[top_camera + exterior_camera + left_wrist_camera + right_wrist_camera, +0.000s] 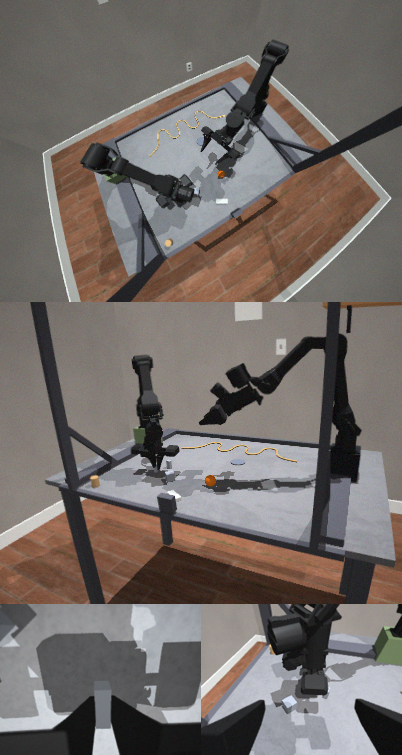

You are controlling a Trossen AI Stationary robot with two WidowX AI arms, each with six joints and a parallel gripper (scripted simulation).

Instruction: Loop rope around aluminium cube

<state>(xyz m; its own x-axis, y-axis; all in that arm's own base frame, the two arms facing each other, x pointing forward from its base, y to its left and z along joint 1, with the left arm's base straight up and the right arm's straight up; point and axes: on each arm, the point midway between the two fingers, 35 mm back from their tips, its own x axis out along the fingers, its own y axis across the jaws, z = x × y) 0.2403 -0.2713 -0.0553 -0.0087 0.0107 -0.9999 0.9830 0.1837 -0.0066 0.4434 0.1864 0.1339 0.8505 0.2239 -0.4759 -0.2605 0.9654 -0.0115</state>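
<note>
The aluminium cube is 4 cm behind my left hand, 9 cm to the right of it and 3 cm below it. Round my left hand: orange ball 2 cm behind, 26 cm to the right, 2 cm below; then white block 15 cm behind, 19 cm to the right, 4 cm below; then wooden cylinder 20 cm behind, 14 cm to the left, 3 cm below.
</note>
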